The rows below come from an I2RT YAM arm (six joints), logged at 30 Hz.
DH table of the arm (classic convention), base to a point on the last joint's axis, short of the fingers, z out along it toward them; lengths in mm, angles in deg. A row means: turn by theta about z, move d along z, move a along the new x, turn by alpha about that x. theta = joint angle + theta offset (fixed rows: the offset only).
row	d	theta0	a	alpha
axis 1	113.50	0.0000	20.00	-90.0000
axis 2	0.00	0.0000	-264.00	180.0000
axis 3	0.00	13.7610	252.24	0.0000
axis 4	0.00	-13.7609	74.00	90.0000
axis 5	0.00	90.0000	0.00	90.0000
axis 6	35.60	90.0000	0.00	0.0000
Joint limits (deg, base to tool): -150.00..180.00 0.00..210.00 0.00..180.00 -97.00..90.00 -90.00..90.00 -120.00..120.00
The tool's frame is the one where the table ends.
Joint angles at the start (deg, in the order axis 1, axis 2, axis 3, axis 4, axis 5, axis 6):
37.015, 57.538, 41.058, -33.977, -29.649, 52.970
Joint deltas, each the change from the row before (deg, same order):
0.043, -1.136, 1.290, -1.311, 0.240, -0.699
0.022, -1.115, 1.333, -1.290, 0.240, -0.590
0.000, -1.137, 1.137, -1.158, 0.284, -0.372
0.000, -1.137, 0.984, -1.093, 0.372, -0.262
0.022, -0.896, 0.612, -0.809, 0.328, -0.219
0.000, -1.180, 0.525, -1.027, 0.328, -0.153
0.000, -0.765, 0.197, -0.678, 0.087, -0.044
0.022, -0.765, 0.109, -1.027, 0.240, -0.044
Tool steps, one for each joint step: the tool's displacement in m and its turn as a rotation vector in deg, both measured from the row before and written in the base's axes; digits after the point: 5 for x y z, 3 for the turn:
-0.00201, -0.00150, 0.00908, 0.420, -1.512, 0.354
-0.00219, -0.00173, 0.00924, 0.457, -1.468, 0.251
-0.00252, -0.00210, 0.00828, 0.439, -1.293, 0.049
-0.00280, -0.00237, 0.00740, 0.354, -1.179, -0.089
-0.00244, -0.00198, 0.00490, 0.190, -0.863, -0.069
-0.00346, -0.00284, 0.00485, 0.191, -0.796, -0.136
-0.00244, -0.00190, 0.00228, 0.113, -0.296, -0.035
-0.00282, -0.00222, 0.00125, -0.236, -0.012, -0.122

